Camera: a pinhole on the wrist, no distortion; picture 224 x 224 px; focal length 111.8 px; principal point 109.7 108.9 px. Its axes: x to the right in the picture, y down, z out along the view. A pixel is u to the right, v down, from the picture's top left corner.
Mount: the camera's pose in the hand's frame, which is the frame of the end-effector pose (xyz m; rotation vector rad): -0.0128 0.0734 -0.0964 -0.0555 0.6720 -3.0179
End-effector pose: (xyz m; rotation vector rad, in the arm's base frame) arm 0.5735 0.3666 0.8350 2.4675 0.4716 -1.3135
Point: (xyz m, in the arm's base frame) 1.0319 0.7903 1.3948
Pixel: behind the camera
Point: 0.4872 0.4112 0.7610
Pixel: 99 141
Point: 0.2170 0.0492 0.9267
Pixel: 205 26
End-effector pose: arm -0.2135 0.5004 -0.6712 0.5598 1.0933 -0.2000
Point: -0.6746 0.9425 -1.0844
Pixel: behind the camera
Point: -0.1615 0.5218 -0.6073
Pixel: 127 67
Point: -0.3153 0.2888 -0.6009
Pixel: 173 189
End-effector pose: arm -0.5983 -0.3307 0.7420 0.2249 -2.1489 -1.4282
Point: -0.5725 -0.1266 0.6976
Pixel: 165 65
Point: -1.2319 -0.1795 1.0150
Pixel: outside the picture
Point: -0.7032 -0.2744 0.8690
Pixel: 7 18
